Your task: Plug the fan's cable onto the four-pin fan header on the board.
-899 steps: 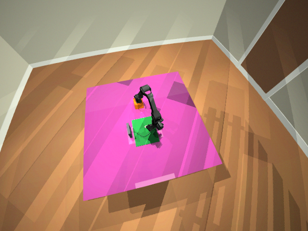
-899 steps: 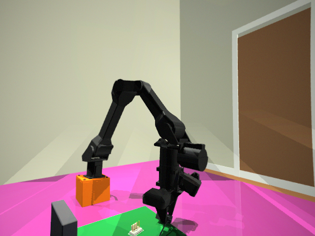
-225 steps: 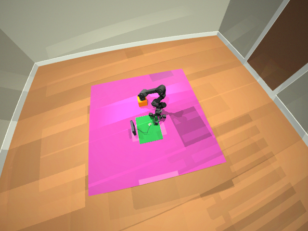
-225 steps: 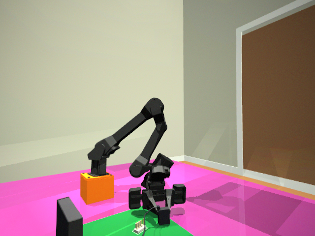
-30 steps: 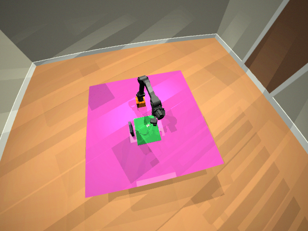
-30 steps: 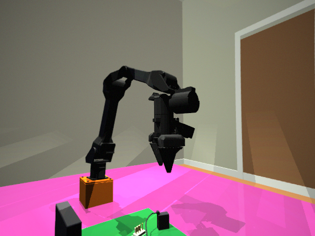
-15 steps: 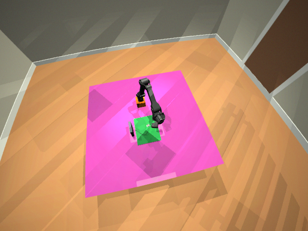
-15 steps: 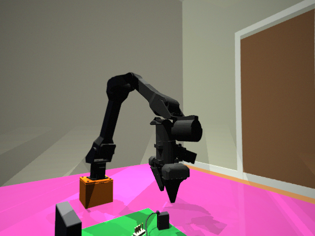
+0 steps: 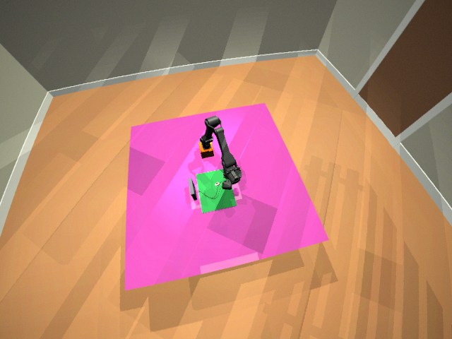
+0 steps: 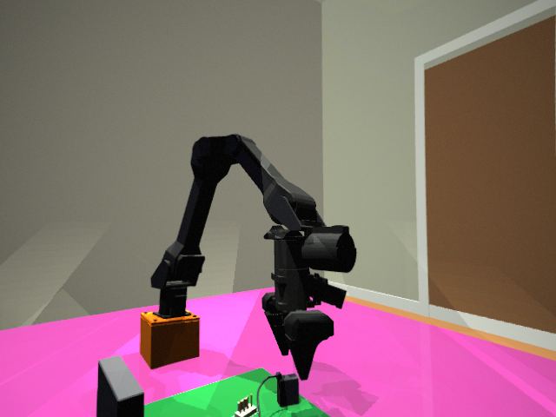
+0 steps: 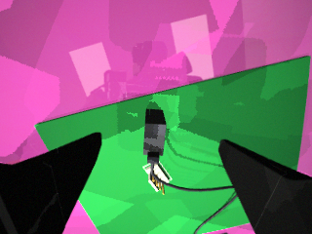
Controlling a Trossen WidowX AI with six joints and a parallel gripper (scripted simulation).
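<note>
Now: gripper tip 40 mm above the fan plug, 10 mm to the left of it and 10 mm past it. The rest, counted from my gripper tip: four-pin header (70 mm to the right, 60 mm below, 30 mm behind); then green board (100 mm to the right, 70 mm below); then dark fan (240 mm to the right, 30 mm behind).
</note>
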